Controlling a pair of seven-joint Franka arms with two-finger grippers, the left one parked.
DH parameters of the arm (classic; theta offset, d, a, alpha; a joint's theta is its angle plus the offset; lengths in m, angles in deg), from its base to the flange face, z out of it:
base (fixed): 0 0 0 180
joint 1: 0 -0.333 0 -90
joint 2: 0 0 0 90
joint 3: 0 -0.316 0.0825 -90
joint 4: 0 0 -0.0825 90
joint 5: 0 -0.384 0 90
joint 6: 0 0 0.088 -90
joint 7: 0 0.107 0 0
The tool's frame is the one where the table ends.
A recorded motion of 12 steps. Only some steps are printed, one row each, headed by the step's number.
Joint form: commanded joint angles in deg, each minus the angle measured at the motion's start. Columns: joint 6, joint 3, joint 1, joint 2, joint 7, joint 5, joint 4.
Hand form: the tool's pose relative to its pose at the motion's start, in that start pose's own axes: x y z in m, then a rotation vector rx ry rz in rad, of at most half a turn. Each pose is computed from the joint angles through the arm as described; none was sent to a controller.
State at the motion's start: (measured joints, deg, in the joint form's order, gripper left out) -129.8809 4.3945 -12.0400 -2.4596 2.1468 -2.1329 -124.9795
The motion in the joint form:
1: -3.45 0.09 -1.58 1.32 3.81 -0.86 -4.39
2: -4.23 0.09 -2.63 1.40 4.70 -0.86 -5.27
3: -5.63 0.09 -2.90 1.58 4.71 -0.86 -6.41
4: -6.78 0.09 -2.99 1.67 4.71 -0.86 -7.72
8: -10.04 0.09 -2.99 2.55 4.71 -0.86 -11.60
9: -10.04 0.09 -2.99 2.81 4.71 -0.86 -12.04
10: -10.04 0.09 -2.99 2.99 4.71 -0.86 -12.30
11: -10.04 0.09 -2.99 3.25 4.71 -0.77 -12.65
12: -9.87 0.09 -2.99 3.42 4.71 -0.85 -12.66
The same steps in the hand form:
1: -0.0177 -0.0121 0.0157 0.0129 0.0048 0.0524
2: -0.0219 -0.0211 0.0205 0.0133 0.0038 0.0502
3: -0.0258 -0.0229 0.0251 0.0139 0.0113 0.0464
4: -0.0310 -0.0228 0.0321 0.0132 0.0101 0.0456
8: -0.0471 -0.0203 0.0469 0.0128 0.0147 0.0475
9: -0.0495 -0.0200 0.0478 0.0127 0.0115 0.0476
10: -0.0510 -0.0198 0.0480 0.0128 0.0101 0.0476
11: -0.0529 -0.0196 0.0483 0.0119 0.0086 0.0465
12: -0.0532 -0.0196 0.0471 0.0131 0.0082 0.0475

